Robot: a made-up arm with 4 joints.
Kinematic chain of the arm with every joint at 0, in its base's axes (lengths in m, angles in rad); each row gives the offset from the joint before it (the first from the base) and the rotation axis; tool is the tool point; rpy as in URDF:
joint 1: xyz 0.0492 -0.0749 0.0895 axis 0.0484 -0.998 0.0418
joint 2: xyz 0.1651 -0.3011 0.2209 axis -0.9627 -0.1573 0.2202
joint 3: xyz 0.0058 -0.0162 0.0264 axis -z
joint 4: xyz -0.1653 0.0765 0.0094 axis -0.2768 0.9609 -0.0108
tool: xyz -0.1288 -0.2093 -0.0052 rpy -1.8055 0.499 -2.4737
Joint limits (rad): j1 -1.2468..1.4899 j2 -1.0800..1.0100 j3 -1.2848..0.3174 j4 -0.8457..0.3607
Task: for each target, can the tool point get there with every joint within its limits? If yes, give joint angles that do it. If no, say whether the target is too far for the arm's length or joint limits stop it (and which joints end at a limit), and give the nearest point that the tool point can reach.
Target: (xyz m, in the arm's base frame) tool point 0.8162 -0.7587 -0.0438
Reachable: no: too far | nearest point 0.5790 -0.5929 0.0508 | short by 0.304 m
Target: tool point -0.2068 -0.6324 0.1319
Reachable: yes | joints 1.2775 0.5391 -0.2937 -0.3139
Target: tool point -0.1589 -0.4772 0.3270
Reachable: yes | joints 0.2810 0.2596 0.1778 0.1597
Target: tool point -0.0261 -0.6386 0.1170
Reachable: yes | joints 1.1116 -0.4129 -0.6278 -0.1930
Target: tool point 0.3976 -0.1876 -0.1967
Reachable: no: joint limits stop it (at a limit: joint 2, joint 3, joint 4) | nearest point 0.1779 -0.4241 0.0093 | short by 0.383 m
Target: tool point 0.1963 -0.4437 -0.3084
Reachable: no: joint limits stop it (at a limit: joint 3, joint 4) | nearest point 0.1114 -0.4490 -0.0357 | short by 0.286 m
